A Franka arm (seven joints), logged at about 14 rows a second.
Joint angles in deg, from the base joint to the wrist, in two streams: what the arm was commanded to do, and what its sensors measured. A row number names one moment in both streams.
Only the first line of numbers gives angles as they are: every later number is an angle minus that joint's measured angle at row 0.
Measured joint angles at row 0:
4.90 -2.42 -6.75 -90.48 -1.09 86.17 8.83
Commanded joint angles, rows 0 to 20:
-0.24 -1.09 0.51 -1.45 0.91 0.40 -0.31
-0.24 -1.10 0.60 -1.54 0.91 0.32 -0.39
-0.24 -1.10 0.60 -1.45 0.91 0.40 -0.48
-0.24 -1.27 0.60 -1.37 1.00 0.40 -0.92
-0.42 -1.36 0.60 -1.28 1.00 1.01 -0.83
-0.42 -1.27 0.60 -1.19 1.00 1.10 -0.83
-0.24 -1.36 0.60 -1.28 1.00 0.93 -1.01
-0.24 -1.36 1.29 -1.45 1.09 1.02 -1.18
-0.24 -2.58 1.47 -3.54 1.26 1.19 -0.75
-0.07 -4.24 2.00 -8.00 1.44 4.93 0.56
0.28 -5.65 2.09 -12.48 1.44 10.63 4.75
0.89 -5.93 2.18 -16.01 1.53 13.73 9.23
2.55 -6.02 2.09 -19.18 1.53 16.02 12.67
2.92 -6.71 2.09 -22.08 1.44 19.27 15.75
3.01 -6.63 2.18 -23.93 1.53 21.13 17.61
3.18 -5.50 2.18 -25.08 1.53 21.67 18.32
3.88 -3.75 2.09 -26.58 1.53 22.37 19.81
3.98 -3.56 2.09 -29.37 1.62 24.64 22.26
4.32 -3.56 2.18 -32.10 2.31 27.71 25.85
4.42 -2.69 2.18 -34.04 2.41 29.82 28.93
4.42 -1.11 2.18 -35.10 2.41 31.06 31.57
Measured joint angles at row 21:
4.46 -1.98 2.05 -31.54 1.17 27.59 27.01
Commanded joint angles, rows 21 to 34:
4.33 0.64 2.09 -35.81 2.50 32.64 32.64
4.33 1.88 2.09 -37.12 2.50 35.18 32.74
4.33 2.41 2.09 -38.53 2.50 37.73 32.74
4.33 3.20 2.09 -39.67 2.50 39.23 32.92
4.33 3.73 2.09 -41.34 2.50 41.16 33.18
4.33 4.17 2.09 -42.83 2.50 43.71 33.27
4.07 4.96 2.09 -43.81 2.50 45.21 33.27
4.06 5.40 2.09 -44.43 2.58 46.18 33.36
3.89 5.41 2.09 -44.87 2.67 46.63 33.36
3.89 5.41 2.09 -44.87 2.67 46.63 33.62
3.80 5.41 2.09 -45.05 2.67 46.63 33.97
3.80 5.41 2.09 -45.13 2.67 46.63 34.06
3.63 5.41 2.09 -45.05 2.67 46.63 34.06
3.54 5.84 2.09 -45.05 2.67 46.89 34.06
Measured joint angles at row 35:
4.37 6.06 1.74 -44.13 1.98 45.47 33.45
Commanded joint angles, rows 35 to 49:
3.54 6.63 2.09 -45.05 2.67 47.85 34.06
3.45 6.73 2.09 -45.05 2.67 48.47 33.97
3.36 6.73 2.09 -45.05 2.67 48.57 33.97
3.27 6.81 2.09 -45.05 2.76 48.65 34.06
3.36 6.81 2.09 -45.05 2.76 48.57 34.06
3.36 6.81 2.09 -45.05 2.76 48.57 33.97
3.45 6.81 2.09 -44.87 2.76 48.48 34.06
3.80 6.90 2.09 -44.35 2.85 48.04 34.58
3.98 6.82 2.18 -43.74 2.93 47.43 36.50
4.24 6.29 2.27 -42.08 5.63 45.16 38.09
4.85 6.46 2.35 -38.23 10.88 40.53 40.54
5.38 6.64 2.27 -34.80 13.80 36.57 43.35
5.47 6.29 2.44 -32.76 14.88 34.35 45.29
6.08 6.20 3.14 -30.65 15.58 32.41 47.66
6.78 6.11 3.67 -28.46 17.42 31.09 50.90
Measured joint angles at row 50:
6.05 6.31 2.64 -32.73 14.50 34.64 45.79
